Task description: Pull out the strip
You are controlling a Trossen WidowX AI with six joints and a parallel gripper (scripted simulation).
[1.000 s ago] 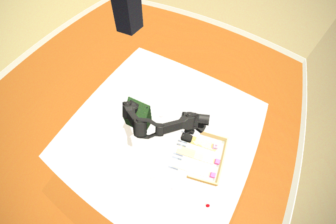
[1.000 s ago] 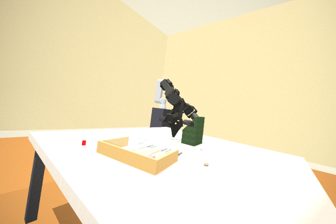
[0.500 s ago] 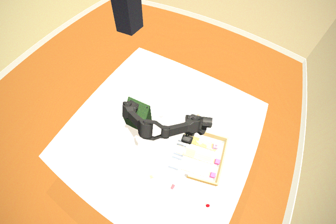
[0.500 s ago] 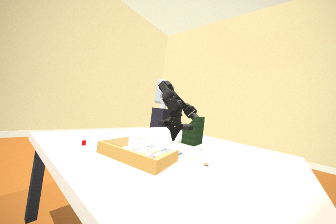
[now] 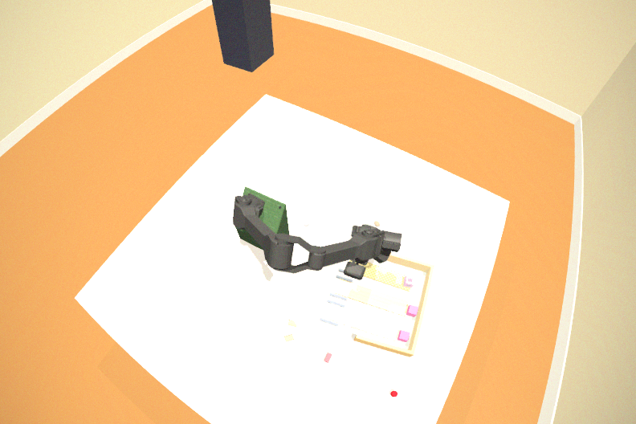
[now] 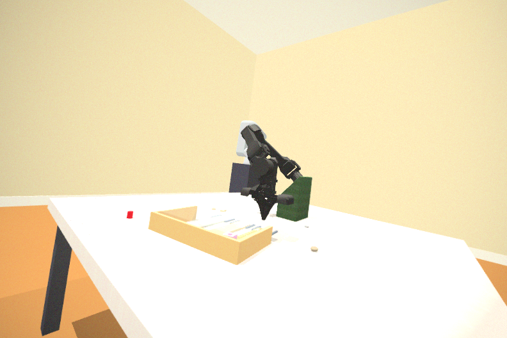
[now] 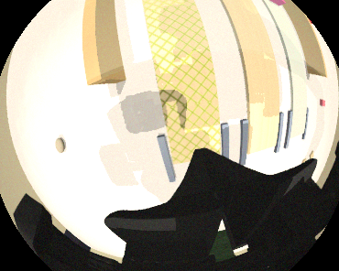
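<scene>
Now: gripper tip 90 mm short of the hatched strip, 40 mm above it and 10 mm to the right of it. Round my gripper tip: red marker: 340 mm to the right, 300 mm ahead, 30 mm below.
</scene>
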